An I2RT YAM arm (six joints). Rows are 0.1 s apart.
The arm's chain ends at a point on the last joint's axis. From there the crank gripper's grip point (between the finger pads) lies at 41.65 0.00 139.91 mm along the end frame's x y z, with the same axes.
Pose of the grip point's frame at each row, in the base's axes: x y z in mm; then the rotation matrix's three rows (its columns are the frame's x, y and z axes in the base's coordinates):
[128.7 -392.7 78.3], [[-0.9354 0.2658 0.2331], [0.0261 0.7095 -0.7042], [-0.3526 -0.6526 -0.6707]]
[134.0 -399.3 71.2], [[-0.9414 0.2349 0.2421], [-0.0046 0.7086 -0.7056], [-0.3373 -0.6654 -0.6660]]
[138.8 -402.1 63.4], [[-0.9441 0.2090 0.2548], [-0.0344 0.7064 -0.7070], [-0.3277 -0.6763 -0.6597]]
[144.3 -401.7 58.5], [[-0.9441 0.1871 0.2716], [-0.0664 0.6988 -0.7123], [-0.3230 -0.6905 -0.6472]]
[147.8 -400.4 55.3], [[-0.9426 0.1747 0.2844], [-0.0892 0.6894 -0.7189], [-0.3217 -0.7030 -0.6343]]
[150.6 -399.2 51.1], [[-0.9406 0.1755 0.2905], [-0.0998 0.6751 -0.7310], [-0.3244 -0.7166 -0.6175]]
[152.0 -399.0 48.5], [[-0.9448 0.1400 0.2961], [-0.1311 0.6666 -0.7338], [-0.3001 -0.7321 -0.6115]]
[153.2 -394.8 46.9], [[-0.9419 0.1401 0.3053], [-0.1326 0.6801 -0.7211], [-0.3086 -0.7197 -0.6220]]
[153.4 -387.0 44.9], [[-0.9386 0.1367 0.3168], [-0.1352 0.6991 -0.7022], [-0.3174 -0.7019 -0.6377]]
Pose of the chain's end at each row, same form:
[135.0 -295.3 186.8], [[-0.9354 0.2658 0.2331], [0.0261 0.7095 -0.7042], [-0.3526 -0.6526 -0.6707]]
[139.3 -300.4 178.4], [[-0.9414 0.2349 0.2421], [-0.0046 0.7086 -0.7056], [-0.3373 -0.6654 -0.6660]]
[142.5 -301.8 169.3], [[-0.9441 0.2090 0.2548], [-0.0344 0.7064 -0.7070], [-0.3277 -0.6763 -0.6597]]
[145.6 -299.3 162.5], [[-0.9441 0.1871 0.2716], [-0.0664 0.6988 -0.7123], [-0.3230 -0.6905 -0.6472]]
[147.3 -296.1 157.4], [[-0.9426 0.1747 0.2844], [-0.0892 0.6894 -0.7189], [-0.3217 -0.7030 -0.6343]]
[149.1 -292.8 151.0], [[-0.9406 0.1755 0.2905], [-0.0998 0.6751 -0.7310], [-0.3244 -0.7166 -0.6175]]
[149.9 -290.9 146.6], [[-0.9448 0.1400 0.2961], [-0.1311 0.6666 -0.7338], [-0.3001 -0.7321 -0.6115]]
[149.7 -288.4 146.8], [[-0.9419 0.1401 0.3053], [-0.1326 0.6801 -0.7211], [-0.3086 -0.7197 -0.6220]]
[148.2 -283.1 147.3], [[-0.9386 0.1367 0.3168], [-0.1352 0.6991 -0.7022], [-0.3174 -0.7019 -0.6377]]

